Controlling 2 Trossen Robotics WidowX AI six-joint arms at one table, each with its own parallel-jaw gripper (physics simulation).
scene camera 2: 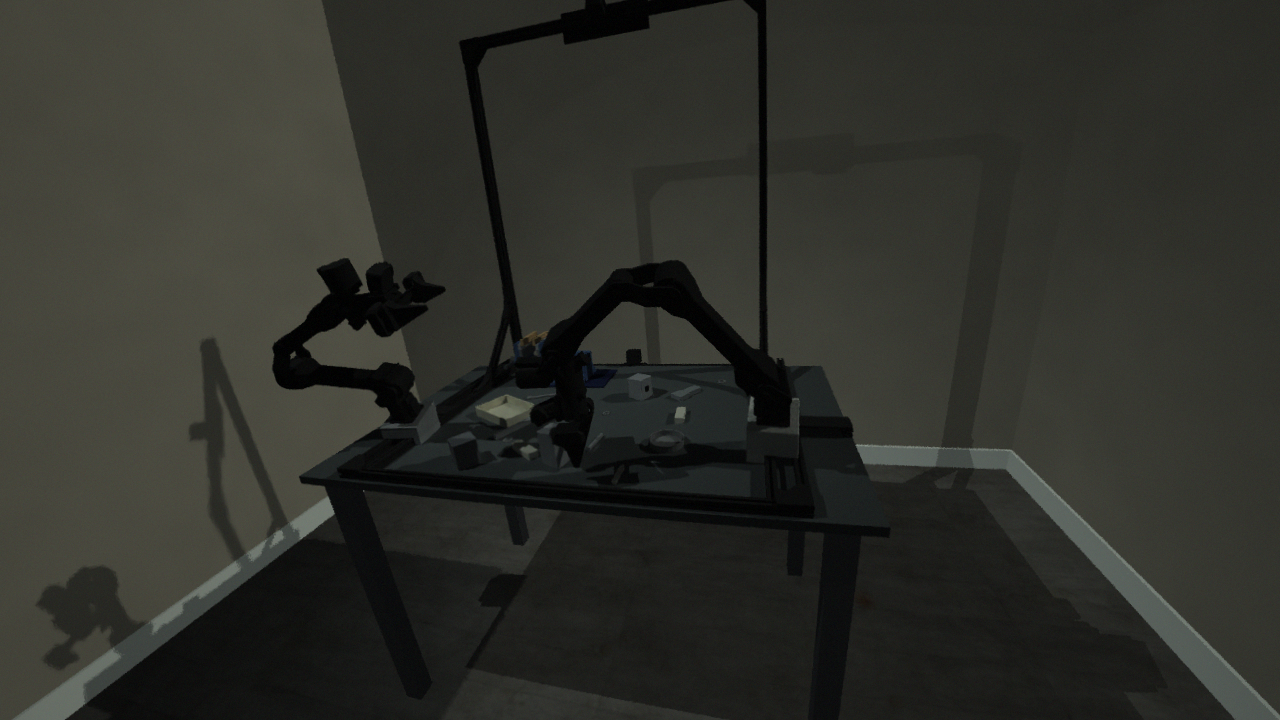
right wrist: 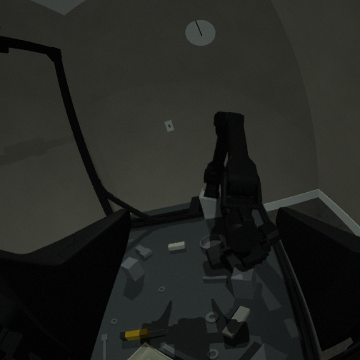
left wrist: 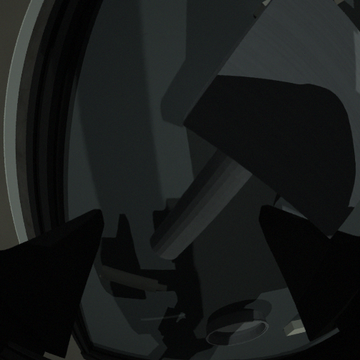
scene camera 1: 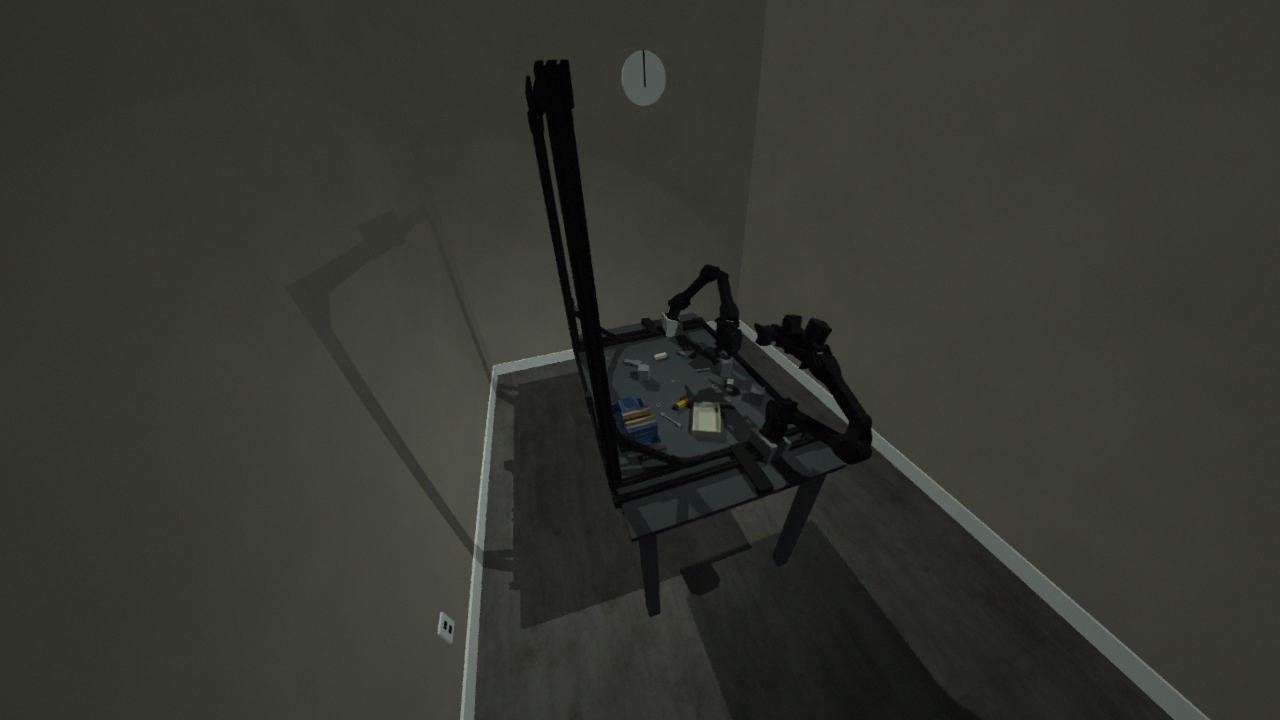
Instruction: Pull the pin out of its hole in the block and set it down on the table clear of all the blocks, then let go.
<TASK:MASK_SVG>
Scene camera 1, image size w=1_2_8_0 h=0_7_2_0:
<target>right gripper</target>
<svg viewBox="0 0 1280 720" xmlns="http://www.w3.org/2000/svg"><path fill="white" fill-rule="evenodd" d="M802 316L785 315L782 326L776 324L762 326L755 323L754 327L758 335L756 343L759 346L768 346L771 342L776 342L776 347L781 347L785 350L784 353L791 354L792 346L798 340L803 340Z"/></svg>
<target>cream tray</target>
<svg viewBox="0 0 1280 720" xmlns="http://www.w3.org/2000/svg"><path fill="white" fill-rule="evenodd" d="M694 402L692 435L720 437L720 404Z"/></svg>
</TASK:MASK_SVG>
